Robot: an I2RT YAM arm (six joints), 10 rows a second.
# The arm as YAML. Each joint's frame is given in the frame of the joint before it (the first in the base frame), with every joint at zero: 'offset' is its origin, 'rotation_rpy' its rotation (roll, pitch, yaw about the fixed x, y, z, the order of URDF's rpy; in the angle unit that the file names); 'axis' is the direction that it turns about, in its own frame. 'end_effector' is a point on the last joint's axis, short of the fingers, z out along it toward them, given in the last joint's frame.
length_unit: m
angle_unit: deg
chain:
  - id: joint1
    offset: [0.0, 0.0, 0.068]
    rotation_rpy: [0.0, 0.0, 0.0]
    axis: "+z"
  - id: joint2
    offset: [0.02, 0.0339, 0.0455]
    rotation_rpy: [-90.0, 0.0, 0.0]
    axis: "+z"
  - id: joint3
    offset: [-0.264, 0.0, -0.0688]
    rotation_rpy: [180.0, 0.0, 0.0]
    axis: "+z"
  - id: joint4
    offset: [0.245, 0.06, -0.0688]
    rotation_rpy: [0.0, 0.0, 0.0]
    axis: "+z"
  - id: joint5
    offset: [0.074, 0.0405, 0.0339]
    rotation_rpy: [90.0, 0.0, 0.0]
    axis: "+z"
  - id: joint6
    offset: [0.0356, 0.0, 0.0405]
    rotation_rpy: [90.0, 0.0, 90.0]
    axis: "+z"
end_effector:
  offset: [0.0, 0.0, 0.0]
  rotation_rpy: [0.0, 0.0, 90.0]
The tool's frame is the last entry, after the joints.
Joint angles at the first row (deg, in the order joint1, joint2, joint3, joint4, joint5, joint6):
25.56 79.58 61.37 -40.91 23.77 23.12
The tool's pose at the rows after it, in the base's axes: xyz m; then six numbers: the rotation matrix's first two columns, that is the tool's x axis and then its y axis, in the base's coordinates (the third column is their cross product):
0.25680, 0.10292, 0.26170, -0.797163, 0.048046, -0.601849, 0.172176, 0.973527, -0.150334
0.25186, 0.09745, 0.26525, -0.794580, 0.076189, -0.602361, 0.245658, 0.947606, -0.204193
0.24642, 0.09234, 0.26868, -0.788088, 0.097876, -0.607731, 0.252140, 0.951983, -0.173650
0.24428, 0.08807, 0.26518, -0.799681, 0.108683, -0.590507, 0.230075, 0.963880, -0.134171
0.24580, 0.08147, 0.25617, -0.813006, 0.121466, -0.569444, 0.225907, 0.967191, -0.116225
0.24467, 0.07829, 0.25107, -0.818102, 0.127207, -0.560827, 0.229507, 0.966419, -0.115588
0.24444, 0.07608, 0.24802, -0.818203, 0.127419, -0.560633, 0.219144, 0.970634, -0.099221
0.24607, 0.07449, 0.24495, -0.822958, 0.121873, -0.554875, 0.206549, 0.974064, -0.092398
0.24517, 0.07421, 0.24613, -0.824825, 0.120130, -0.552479, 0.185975, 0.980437, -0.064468
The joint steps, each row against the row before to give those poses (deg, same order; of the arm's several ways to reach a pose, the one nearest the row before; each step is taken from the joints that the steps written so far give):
-0.41 0.36 0.52 -2.36 2.86 2.19
-0.10 -0.37 0.80 -4.13 4.45 2.95
-0.66 -2.00 -0.93 0.02 -1.34 0.26
-1.08 -1.07 -1.52 1.08 -3.46 -0.86
-1.78 0.01 -1.86 1.58 -2.42 -0.93
-0.64 -0.23 -1.24 0.59 -0.49 -0.16
-0.61 -0.44 -1.10 1.43 -1.31 -0.78
-0.60 0.23 -0.52 0.96 -1.10 -0.97
-0.25 -0.58 -0.25 0.48 -2.02 -0.63

